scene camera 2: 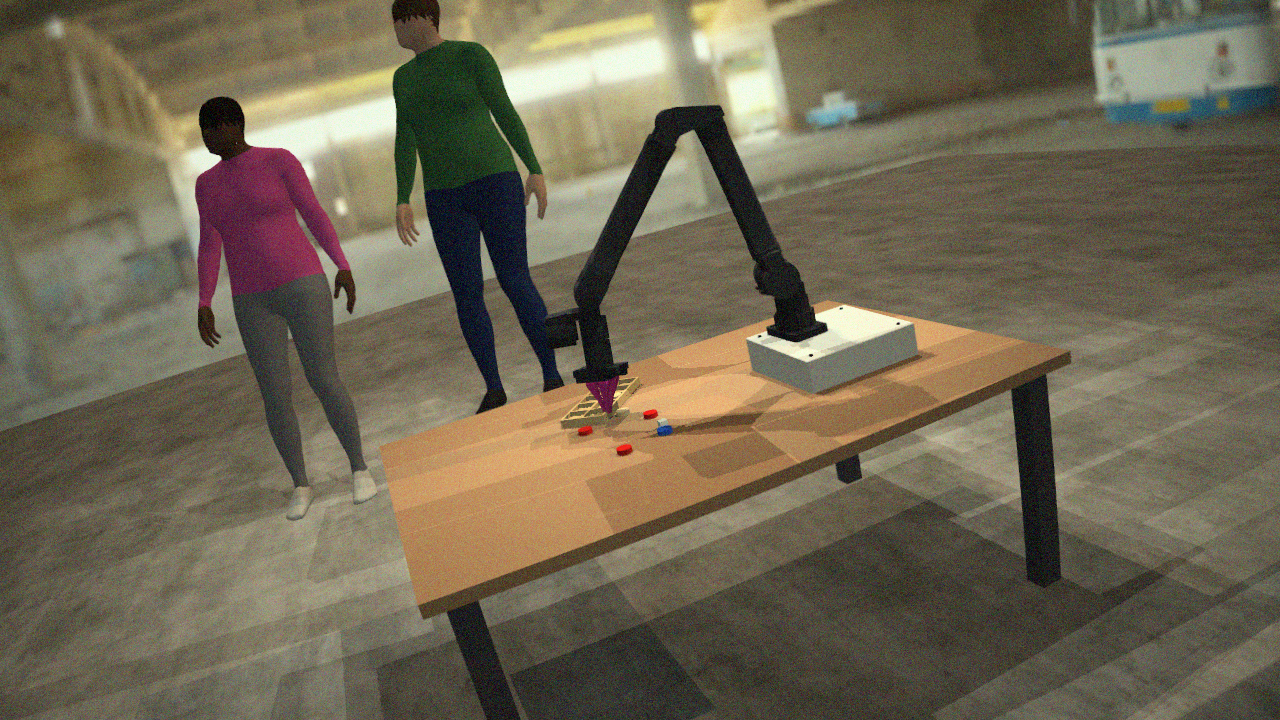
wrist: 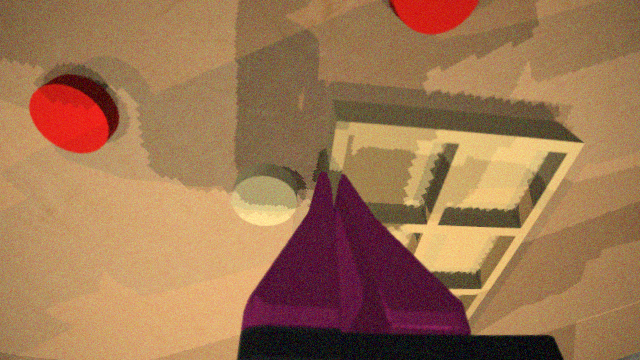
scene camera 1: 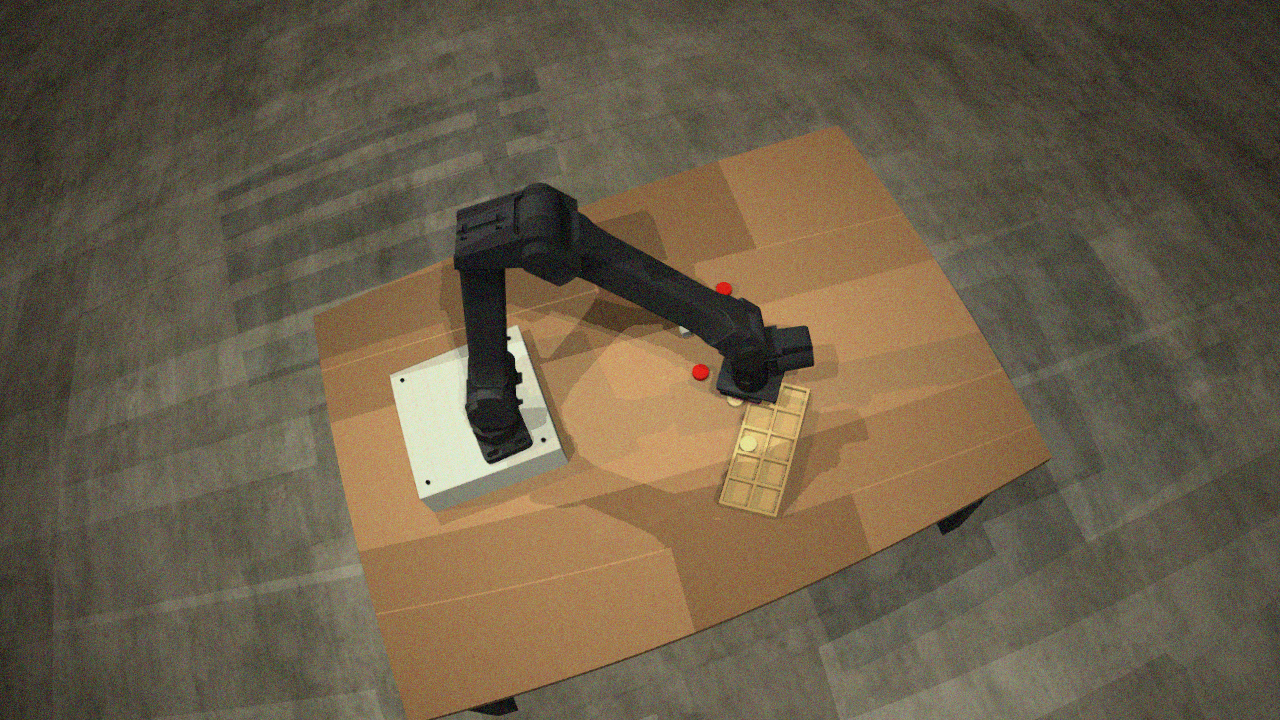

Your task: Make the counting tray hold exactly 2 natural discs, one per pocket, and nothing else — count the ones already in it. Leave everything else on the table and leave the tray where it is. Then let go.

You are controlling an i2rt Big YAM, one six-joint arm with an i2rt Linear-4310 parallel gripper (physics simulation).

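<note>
The counting tray (scene camera 1: 748, 510) (scene camera 2: 577, 423) (wrist: 450, 133) has two columns of pockets. One natural disc (scene camera 1: 748, 443) sits in a middle pocket of its left column in scene camera 1. Another natural disc (scene camera 1: 733, 402) (wrist: 265, 200) lies flat on the table just outside the tray's gripper-side end. My gripper (scene camera 2: 610, 412) (wrist: 330, 183) is shut with nothing between its magenta fingers. Its tips are low, between the loose disc and the tray's corner. In scene camera 1 the fingers and one end pocket are hidden under the wrist.
Red discs (scene camera 1: 700, 371) (scene camera 1: 723, 289) (scene camera 2: 650, 413) (scene camera 2: 585, 430) (scene camera 2: 623, 449) (wrist: 75, 115) (wrist: 435, 12) lie around the gripper. A blue piece (scene camera 2: 664, 430) lies against a small white piece (scene camera 2: 662, 422) (scene camera 1: 685, 330). The arm stands on a white box (scene camera 1: 443, 429). Two people stand behind the table.
</note>
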